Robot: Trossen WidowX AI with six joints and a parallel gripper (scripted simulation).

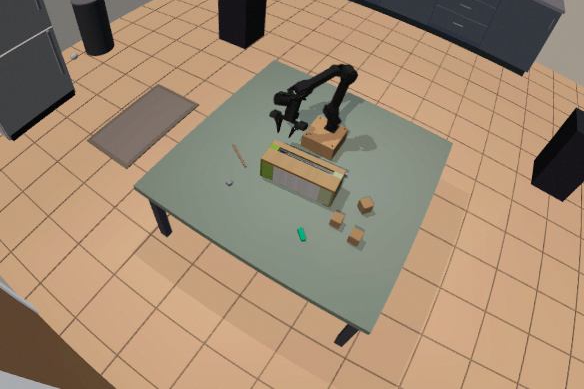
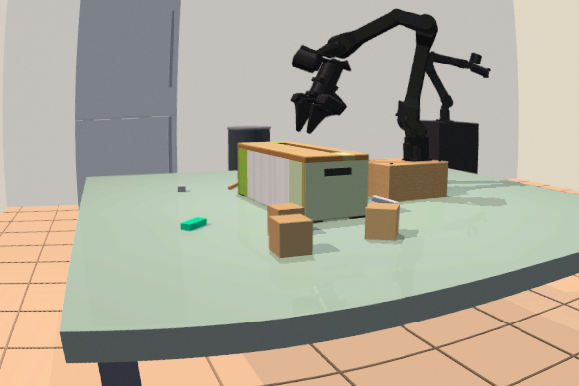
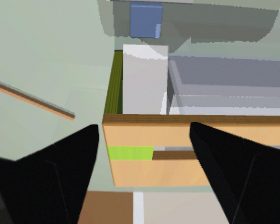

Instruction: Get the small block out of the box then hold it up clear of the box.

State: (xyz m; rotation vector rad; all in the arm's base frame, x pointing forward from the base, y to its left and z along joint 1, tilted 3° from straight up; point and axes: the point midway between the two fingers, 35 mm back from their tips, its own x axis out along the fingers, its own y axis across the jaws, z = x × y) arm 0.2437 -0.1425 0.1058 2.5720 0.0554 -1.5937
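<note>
Right now the blue block is 20 mm behind my gripper tip and 140 mm below it. Also, from my gripper tip: grey cube 300 mm ahead, 110 mm to the right, 150 mm below; wooden stick 130 mm ahead, 180 mm to the right, 150 mm below; box 40 mm ahead, 160 mm to the left, 90 mm below.
</note>
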